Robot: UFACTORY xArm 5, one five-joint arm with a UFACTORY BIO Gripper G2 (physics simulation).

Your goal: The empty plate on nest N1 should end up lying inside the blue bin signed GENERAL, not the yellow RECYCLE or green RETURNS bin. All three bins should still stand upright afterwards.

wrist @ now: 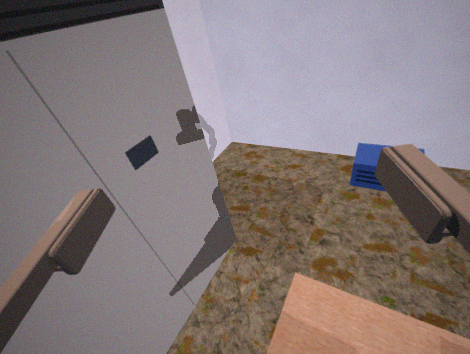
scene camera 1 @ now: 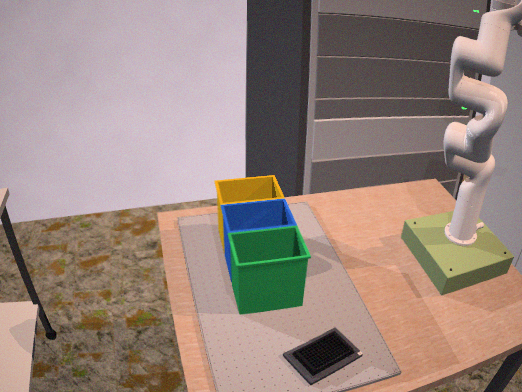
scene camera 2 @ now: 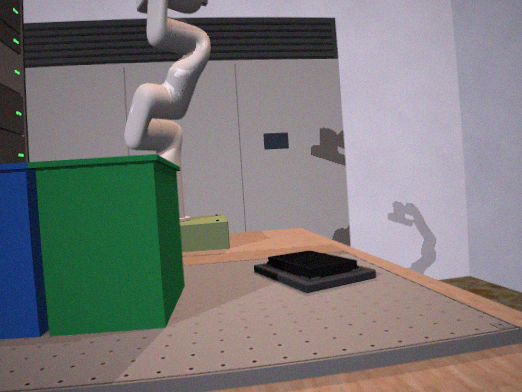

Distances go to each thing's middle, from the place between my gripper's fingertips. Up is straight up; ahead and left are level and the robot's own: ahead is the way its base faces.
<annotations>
Now: hand 780 mm short of the green bin [scene camera 2: 110, 233], 680 mm above it and 130 mm to the left of it. The rest, counted from my hand: black plate [scene camera 2: 310, 264] 750 mm below, 710 mm ahead, 130 mm to the left; then blue bin [scene camera 1: 257, 215] 770 mm ahead, 680 mm below, 260 mm to the right; then dark grey nest [scene camera 2: 294, 281] 760 mm below, 710 mm ahead, 130 mm to the left.
</annotations>
